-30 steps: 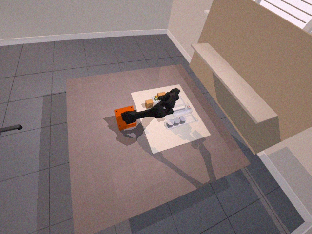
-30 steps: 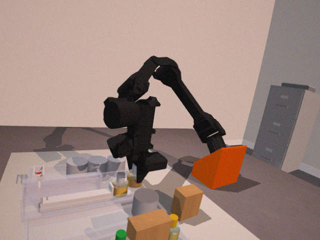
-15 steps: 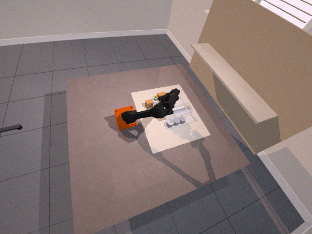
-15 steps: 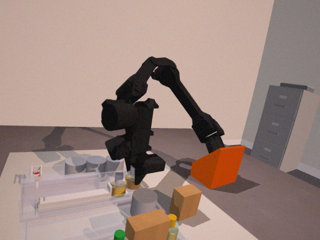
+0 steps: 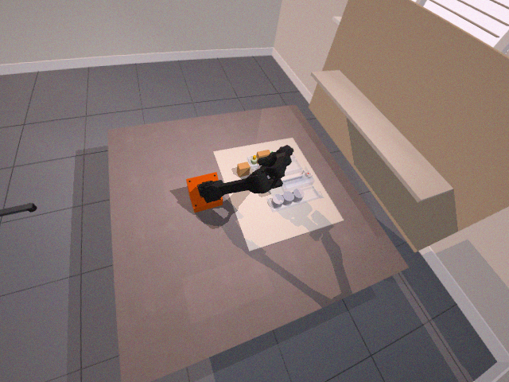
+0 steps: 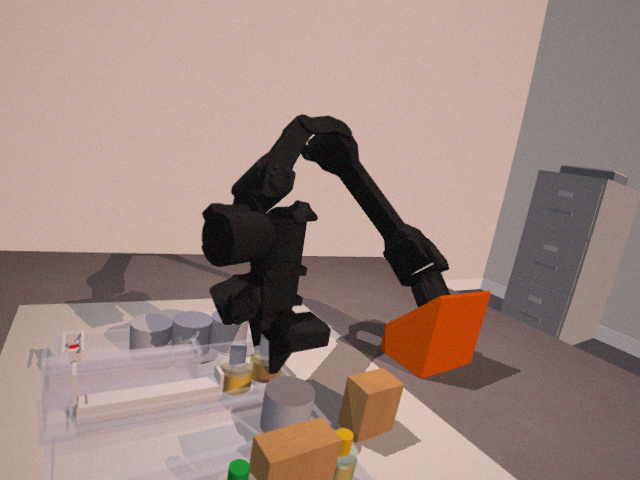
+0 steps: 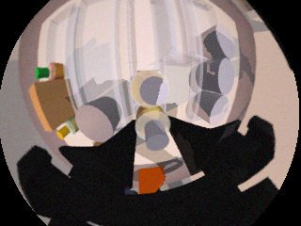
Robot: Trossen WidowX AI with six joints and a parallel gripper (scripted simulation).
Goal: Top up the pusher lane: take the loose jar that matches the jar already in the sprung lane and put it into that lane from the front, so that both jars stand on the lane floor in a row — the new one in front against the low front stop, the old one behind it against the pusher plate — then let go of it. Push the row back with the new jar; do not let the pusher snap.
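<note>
My gripper tip is now 12 cm to the right of the brown box and 9 cm past it. Also, from my gripper tip: clear sprung lane (14 cm ahead, 3 cm to the right, 2 cm below).
</note>
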